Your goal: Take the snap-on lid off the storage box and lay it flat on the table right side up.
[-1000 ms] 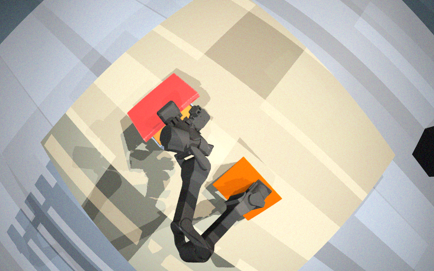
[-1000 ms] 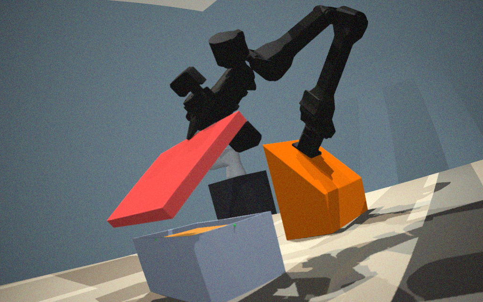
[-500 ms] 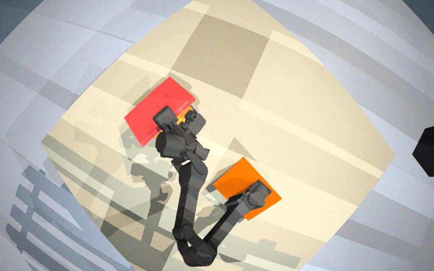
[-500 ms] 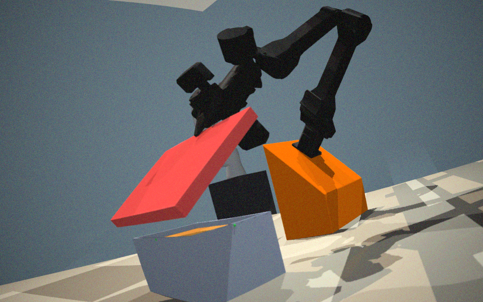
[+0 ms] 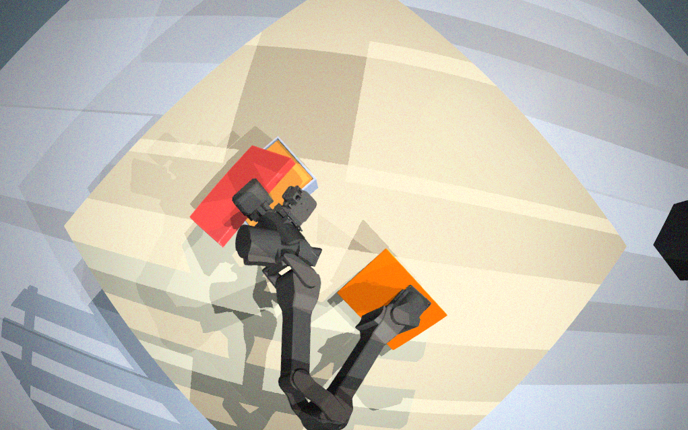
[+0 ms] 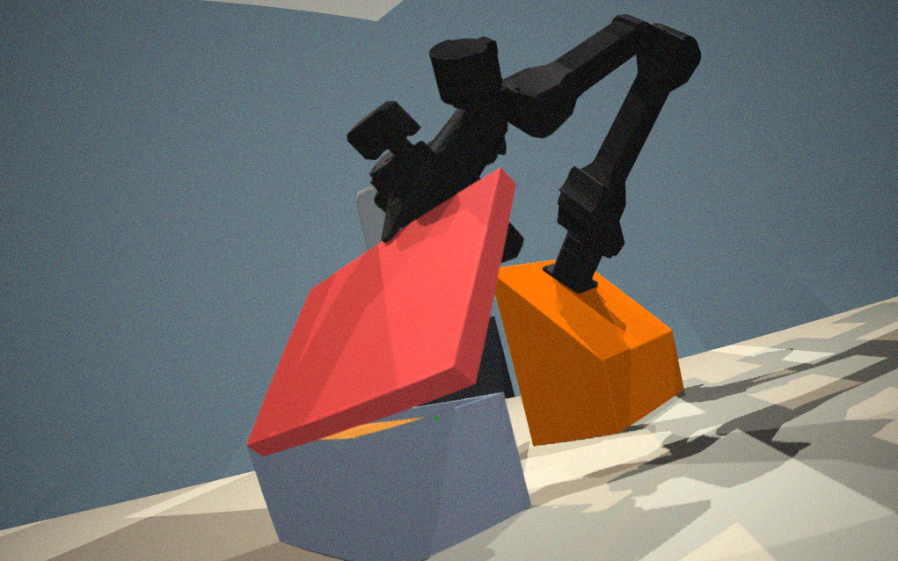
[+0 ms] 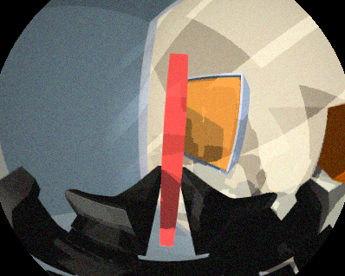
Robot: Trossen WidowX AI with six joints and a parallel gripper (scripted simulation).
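Right now my gripper tip is 60 mm short of the red lid, 60 mm above it and 10 mm to the right of it. From my gripper tip the other things lie so: storage box (180 mm below, 50 mm to the right, 40 mm ahead).
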